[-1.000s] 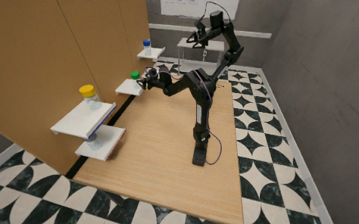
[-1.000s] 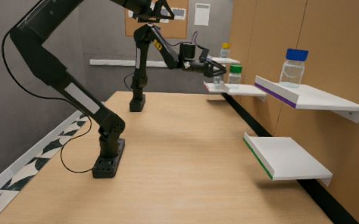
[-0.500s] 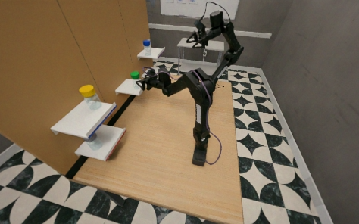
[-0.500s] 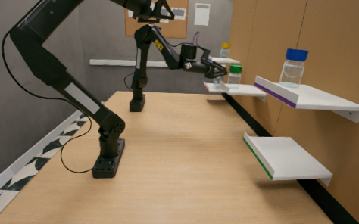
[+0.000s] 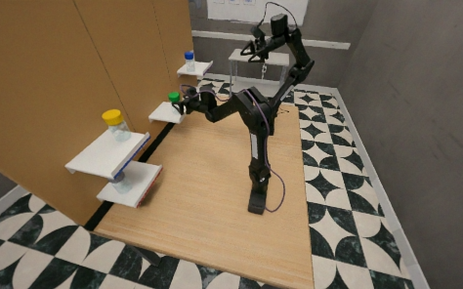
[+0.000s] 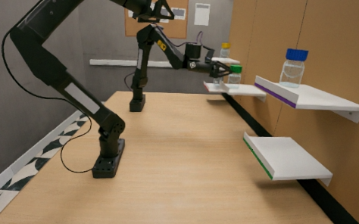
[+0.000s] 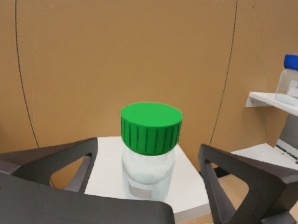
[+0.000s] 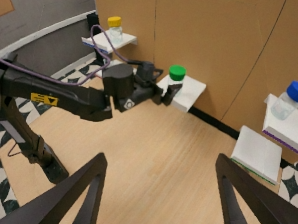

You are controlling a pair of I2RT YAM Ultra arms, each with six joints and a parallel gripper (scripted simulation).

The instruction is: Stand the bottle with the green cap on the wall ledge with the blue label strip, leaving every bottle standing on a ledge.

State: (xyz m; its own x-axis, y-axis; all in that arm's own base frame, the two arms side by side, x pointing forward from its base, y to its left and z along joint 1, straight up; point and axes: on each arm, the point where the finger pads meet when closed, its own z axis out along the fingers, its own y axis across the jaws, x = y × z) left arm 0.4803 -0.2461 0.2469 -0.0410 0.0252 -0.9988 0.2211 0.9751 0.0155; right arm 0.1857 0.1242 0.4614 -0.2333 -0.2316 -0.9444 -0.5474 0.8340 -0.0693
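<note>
Right now the green-capped bottle is 3 cm ahead of my left hand, 1 cm to the right of it and 3 cm below it. Round my left hand: blue-capped bottle 8 cm ahead, 34 cm to the right, 6 cm above; then yellow-capped bottle 6 cm ahead, 33 cm to the left, 6 cm above.
</note>
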